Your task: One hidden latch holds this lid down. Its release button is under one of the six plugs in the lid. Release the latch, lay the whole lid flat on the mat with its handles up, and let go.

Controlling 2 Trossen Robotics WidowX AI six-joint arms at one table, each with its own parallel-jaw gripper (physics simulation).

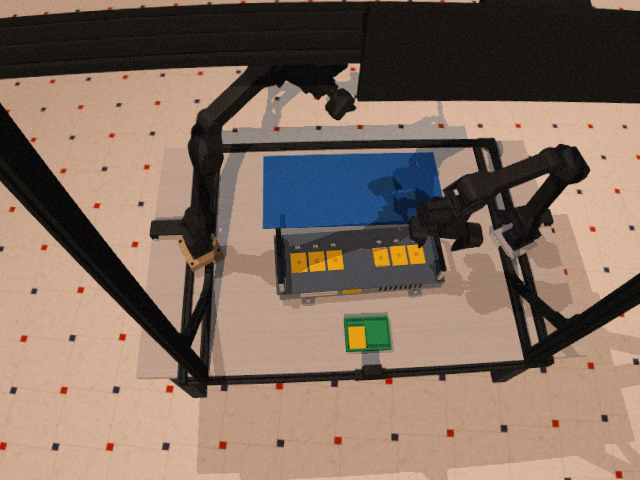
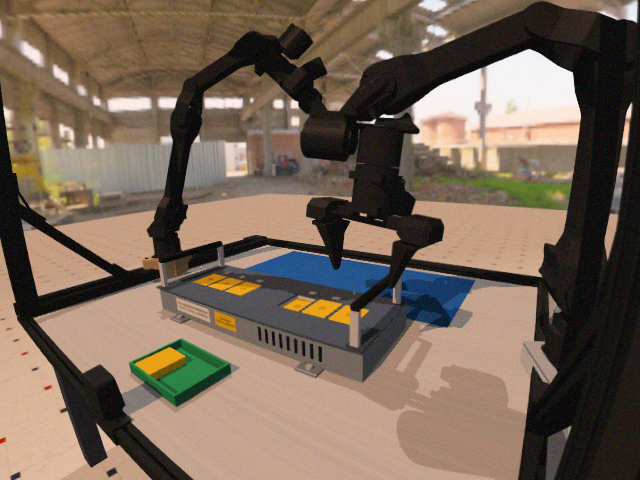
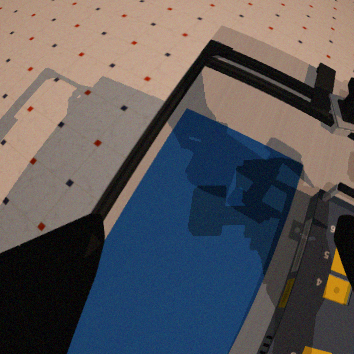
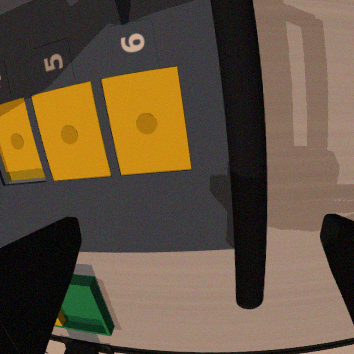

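Seen in the pictures: left gripper, between the fingertips: (image 3: 225, 229); right gripper, between the fingertips: (image 1: 435, 248) (image 2: 362, 278) (image 4: 203, 229); left arm's base, origin of its link: (image 1: 199, 245); right arm's base, origin of its link: (image 1: 516, 238) (image 3: 350, 112).
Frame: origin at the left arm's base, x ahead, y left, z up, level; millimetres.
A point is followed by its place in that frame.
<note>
The grey lid (image 1: 361, 273) {y -306, x 343, z 2 mm} (image 2: 270, 305) {y -309, x 376, z 2 mm} (image 4: 140, 211) {y -381, x 471, z 2 mm} sits on its box in the middle of the table. It carries six yellow plugs, three on the left (image 1: 316, 261) {y -212, x 257, z 2 mm} (image 2: 225, 284) {y -215, x 258, z 1 mm} and three on the right (image 1: 398, 255) {y -314, x 463, z 2 mm} (image 2: 320, 308) {y -317, x 462, z 2 mm}. Plugs 5 (image 4: 70, 131) {y -314, x 467, z 2 mm} and 6 (image 4: 145, 121) {y -336, x 509, z 2 mm} lie flush. My right gripper (image 1: 434, 233) (image 2: 366, 267) {y -371, x 528, z 75 mm} (image 4: 203, 229) {y -371, x 528, z 75 mm} is open and empty. It hangs just above the lid's right black handle (image 2: 372, 292) {y -393, x 541, z 62 mm} (image 4: 247, 140) {y -355, x 555, z 64 mm}, one finger on each side. My left gripper (image 1: 339, 102) {y -10, x 458, z 342 mm} (image 3: 225, 229) {y -10, x 458, z 342 mm} is open and empty, high above the blue mat (image 1: 318, 190) {y 12, x 402, z -45 mm} (image 2: 299, 267) {y 45, x 366, z -45 mm} (image 3: 158, 263) {y 8, x 496, z -45 mm} behind the box.
A green tray (image 1: 380, 329) {y -456, x 310, z -42 mm} (image 2: 194, 376) {y -457, x 301, z -42 mm} (image 4: 84, 305) {y -467, x 300, z -42 mm} holding a yellow block (image 1: 356, 337) {y -442, x 240, z -31 mm} (image 2: 161, 362) {y -449, x 247, z -30 mm} stands in front of the box. The lid's left handle (image 1: 280, 259) {y -182, x 163, z 63 mm} (image 2: 191, 252) {y -177, x 171, z 57 mm} stands free. A black frame (image 1: 366, 144) {y 75, x 624, z -26 mm} (image 3: 140, 147) {y 39, x 705, z -32 mm} rings the table.
</note>
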